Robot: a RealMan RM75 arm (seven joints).
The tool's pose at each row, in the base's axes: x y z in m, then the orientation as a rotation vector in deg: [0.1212 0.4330 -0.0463 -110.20 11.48 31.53]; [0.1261 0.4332 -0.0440 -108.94 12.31 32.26]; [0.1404 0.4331 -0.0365 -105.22 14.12 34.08]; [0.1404 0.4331 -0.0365 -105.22 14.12 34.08]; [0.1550 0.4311 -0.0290 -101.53 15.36 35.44]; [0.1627 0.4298 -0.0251 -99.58 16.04 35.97]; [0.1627 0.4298 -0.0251 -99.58 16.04 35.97]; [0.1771 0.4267 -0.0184 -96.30 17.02 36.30]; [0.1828 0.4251 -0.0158 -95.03 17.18 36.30]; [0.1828 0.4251 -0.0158 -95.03 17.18 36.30]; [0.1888 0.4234 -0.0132 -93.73 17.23 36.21]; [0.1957 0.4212 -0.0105 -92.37 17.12 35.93]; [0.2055 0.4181 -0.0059 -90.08 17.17 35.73]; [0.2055 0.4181 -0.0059 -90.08 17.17 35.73]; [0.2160 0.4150 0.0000 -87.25 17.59 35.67]
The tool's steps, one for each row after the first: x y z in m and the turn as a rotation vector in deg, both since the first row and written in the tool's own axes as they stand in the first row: [0.0033 -0.0039 -0.0019 1.16 -0.42 0.85]; [0.0123 -0.0155 -0.0085 4.53 -1.73 2.78]; [0.0123 -0.0155 -0.0085 4.53 -1.73 2.78]; [0.0215 -0.0265 -0.0168 7.87 -3.00 4.14]; [0.0263 -0.0321 -0.0214 9.67 -3.54 4.80]; [0.0263 -0.0321 -0.0214 9.67 -3.54 4.80]; [0.0355 -0.0419 -0.0304 12.81 -4.14 5.54]; [0.0391 -0.0456 -0.0343 14.03 -4.40 5.61]; [0.0391 -0.0456 -0.0343 14.03 -4.40 5.61]; [0.0430 -0.0493 -0.0384 15.29 -4.65 5.55]; [0.0476 -0.0533 -0.0432 16.64 -4.87 5.29]; [0.0537 -0.0596 -0.0502 18.86 -5.31 5.15]; [0.0537 -0.0596 -0.0502 18.86 -5.31 5.15]; [0.0599 -0.0672 -0.0579 21.60 -5.81 5.35]
